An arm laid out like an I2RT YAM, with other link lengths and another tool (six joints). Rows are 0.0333 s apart.
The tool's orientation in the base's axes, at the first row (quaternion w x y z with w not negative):
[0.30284, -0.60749, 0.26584, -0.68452]
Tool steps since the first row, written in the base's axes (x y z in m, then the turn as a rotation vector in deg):
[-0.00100, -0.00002, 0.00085, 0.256, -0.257, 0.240]
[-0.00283, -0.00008, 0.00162, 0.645, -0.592, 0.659]
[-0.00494, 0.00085, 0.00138, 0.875, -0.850, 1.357]
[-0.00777, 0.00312, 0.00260, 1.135, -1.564, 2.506]
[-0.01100, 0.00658, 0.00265, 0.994, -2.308, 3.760]
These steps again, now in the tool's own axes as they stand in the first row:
[0.00066, -0.00070, -0.00089, 0.330, 0.021, 0.282]
[0.00137, -0.00139, -0.00261, 0.828, -0.023, 0.717]
[0.00069, -0.00204, -0.00473, 1.468, -0.339, 1.029]
[0.00005, -0.00472, -0.00739, 2.745, -0.674, 1.423]
[-0.00221, -0.00739, -0.01057, 4.146, -1.102, 1.431]

